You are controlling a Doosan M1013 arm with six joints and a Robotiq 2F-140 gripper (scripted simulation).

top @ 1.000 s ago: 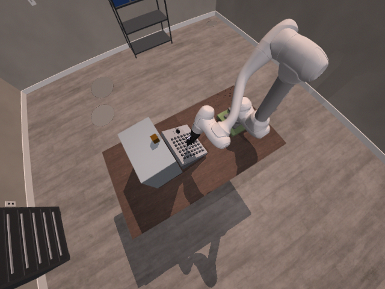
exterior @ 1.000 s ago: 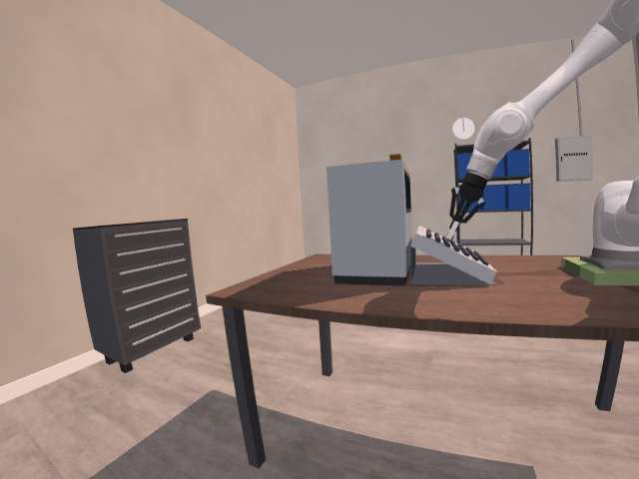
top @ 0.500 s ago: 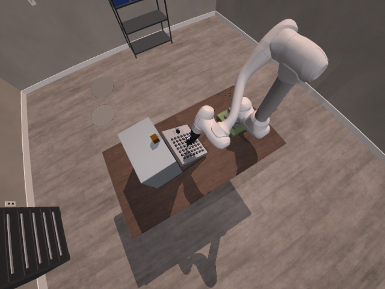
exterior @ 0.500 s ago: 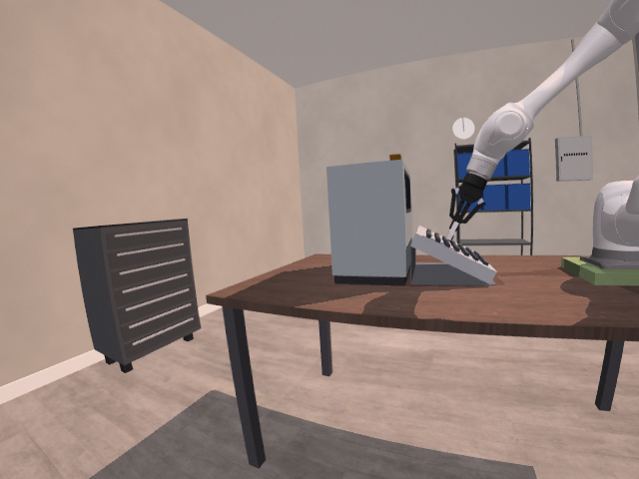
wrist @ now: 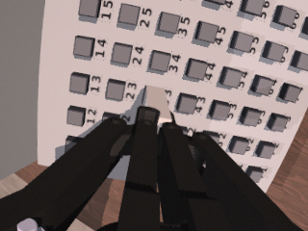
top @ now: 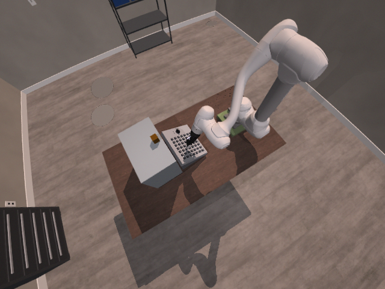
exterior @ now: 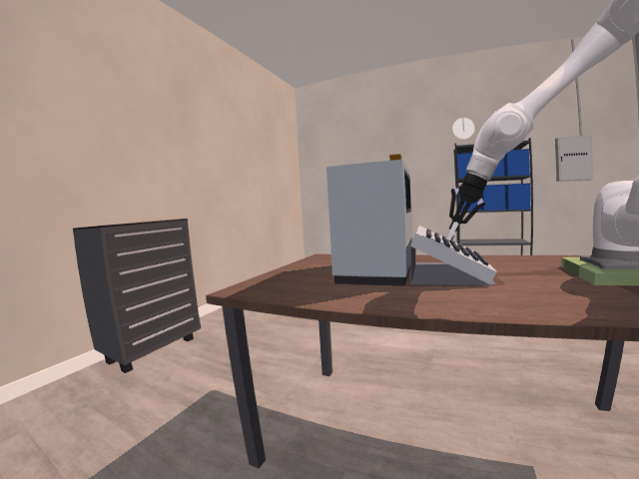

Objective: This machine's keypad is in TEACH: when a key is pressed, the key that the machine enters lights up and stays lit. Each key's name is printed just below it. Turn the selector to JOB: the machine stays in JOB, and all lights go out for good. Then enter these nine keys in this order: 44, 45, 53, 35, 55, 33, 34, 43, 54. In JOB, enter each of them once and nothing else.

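My gripper is now 1 cm past the key 44, 3 cm to the left of it and 5 cm above it. Round my hand: black selector knob (20 cm to the right, 5 cm below); sloped keypad (2 cm ahead, 8 cm to the right, 9 cm below).
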